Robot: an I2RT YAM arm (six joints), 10 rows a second.
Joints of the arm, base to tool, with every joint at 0 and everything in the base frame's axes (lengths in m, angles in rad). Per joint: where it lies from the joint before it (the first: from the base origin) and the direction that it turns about. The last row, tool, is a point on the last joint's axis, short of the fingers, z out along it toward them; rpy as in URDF.
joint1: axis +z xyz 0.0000 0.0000 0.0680
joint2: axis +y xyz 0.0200 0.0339 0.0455
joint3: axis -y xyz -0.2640 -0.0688 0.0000
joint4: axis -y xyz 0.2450 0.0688 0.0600
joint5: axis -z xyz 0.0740 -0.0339 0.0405
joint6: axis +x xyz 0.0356 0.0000 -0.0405
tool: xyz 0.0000 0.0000 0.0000 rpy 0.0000 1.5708 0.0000
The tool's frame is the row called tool.
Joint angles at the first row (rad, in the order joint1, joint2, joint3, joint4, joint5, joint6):
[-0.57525, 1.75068, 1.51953, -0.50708, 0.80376, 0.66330]
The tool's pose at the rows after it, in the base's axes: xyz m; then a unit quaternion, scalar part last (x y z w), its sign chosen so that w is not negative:
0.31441, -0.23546, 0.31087, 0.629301, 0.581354, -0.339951, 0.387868
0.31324, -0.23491, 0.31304, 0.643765, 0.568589, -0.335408, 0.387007
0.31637, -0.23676, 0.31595, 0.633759, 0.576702, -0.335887, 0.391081
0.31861, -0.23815, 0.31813, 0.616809, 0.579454, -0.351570, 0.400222
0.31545, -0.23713, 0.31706, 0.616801, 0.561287, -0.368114, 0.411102
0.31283, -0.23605, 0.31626, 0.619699, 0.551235, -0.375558, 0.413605
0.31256, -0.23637, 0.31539, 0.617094, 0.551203, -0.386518, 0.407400
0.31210, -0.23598, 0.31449, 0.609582, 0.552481, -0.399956, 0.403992
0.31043, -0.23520, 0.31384, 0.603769, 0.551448, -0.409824, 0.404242
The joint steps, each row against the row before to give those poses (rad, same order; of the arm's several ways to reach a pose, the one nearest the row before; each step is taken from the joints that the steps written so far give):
[-0.00152, 0.00230, 0.01273, -0.02340, 0.01152, 0.03904]
[0.00000, 0.00189, 0.01670, -0.03738, 0.00728, 0.05231]
[-0.00020, 0.00734, 0.01426, 0.01694, -0.00958, -0.03697]
[0.00133, -0.00191, -0.01021, 0.06053, 0.01940, -0.06686]
[0.00040, -0.01891, -0.04186, 0.06365, 0.04369, -0.01372]
[-0.00002, -0.01080, -0.02003, 0.01806, 0.02289, 0.00453]
[0.00003, 0.00272, 0.00012, -0.00304, 0.01939, -0.01211]
[0.00134, -0.00310, -0.01208, 0.02047, 0.02094, -0.03217]
[0.00018, -0.00953, -0.02043, 0.02984, 0.01557, -0.02823]

